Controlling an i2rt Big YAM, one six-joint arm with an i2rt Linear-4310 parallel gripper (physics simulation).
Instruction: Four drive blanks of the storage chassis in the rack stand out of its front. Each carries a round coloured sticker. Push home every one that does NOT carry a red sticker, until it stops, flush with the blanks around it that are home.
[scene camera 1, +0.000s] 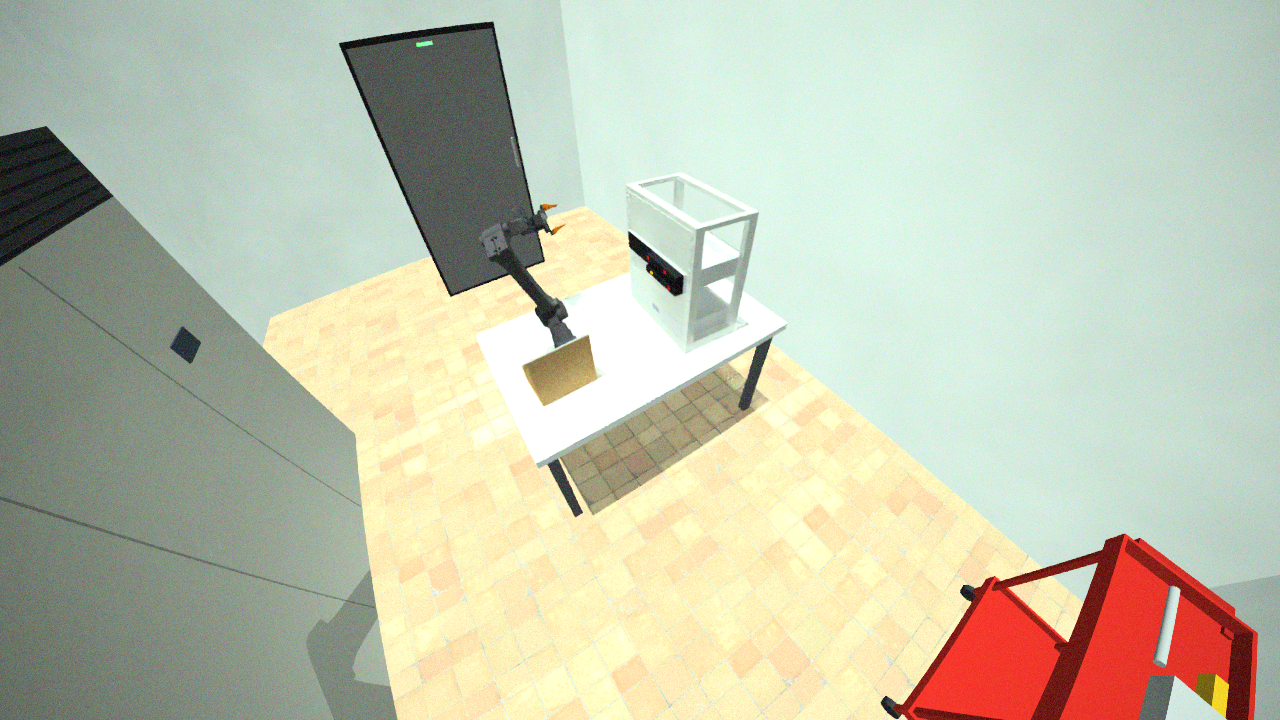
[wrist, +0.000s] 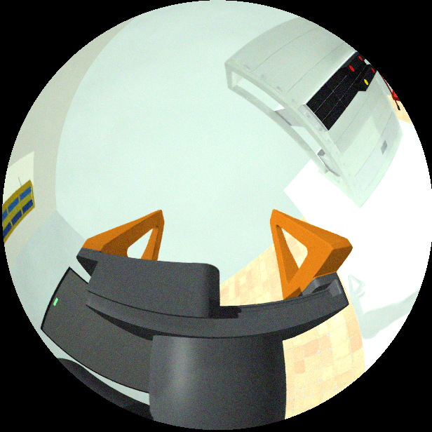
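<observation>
The black storage chassis sits across the white rack. One yellow sticker shows on a blank that stands out of its front. Three red stickers show as well: one red sticker, a second red sticker and a third red sticker. How far each blank stands out is too small to tell. My gripper is open and empty, in the air apart from the rack, off the chassis's far end in the scene view.
The rack stands on the white table. A tan board stands by the arm's base. A dark door is behind the arm. A red cart is at the lower right, a grey cabinet at the left.
</observation>
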